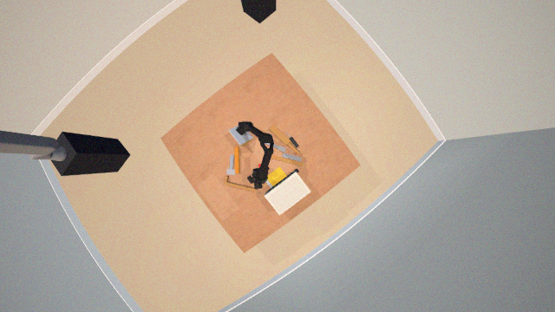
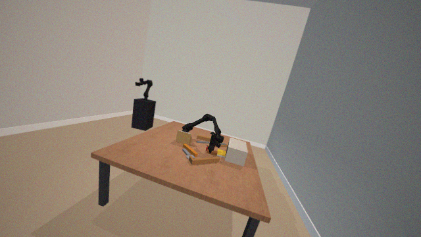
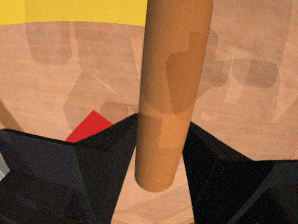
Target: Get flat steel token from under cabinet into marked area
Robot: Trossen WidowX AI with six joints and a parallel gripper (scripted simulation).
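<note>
Now: gripper tip 2 cm past the red cube, 5 cm to the right of it and 1 cm below it. The rest, counted from my gripper tip: grey T-shaped tool (21 cm behind, 13 cm to the right); wooden stick (9 cm ahead, 23 cm to the left); orange bar (21 cm behind, 5 cm to the right, 1 cm above).
</note>
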